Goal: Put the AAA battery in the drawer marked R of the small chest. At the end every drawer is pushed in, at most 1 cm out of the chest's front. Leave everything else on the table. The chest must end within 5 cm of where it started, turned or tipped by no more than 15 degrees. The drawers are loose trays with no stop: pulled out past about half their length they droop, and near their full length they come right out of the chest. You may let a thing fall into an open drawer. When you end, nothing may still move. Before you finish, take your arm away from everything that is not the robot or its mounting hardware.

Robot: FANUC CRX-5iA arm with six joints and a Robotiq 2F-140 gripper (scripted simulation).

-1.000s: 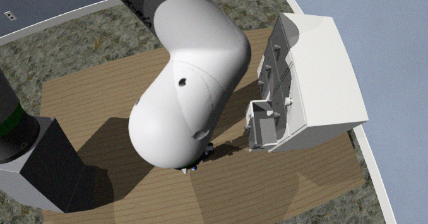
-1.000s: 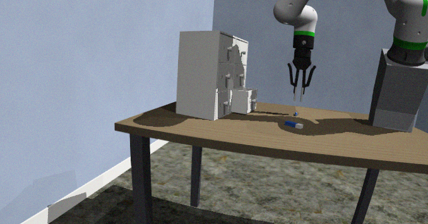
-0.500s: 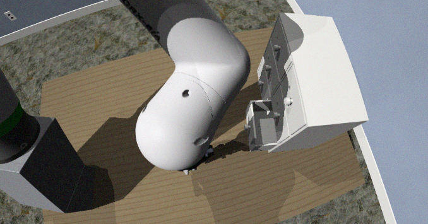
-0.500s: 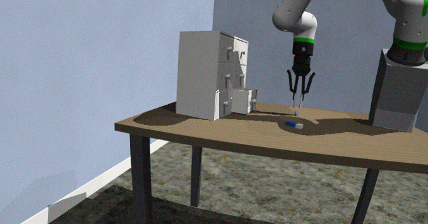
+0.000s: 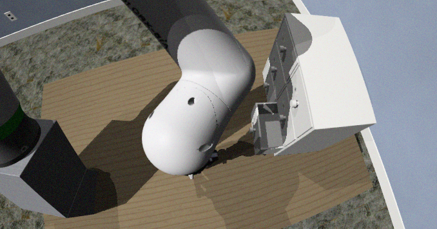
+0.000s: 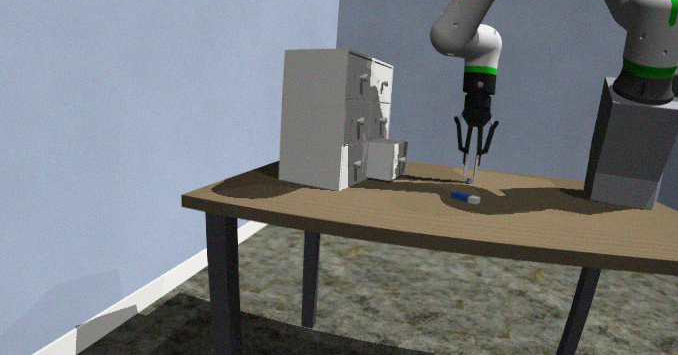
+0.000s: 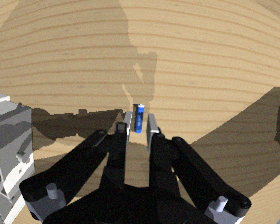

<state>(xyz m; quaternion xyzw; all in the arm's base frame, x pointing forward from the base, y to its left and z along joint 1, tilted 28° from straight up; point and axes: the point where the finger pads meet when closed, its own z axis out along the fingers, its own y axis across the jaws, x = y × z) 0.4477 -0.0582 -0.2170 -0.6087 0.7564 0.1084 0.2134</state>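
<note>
My gripper is now 5 cm above the AAA battery. The rest, counted from my hand: drawer (28 cm ahead, 1 cm to the left, 2 cm below).
</note>
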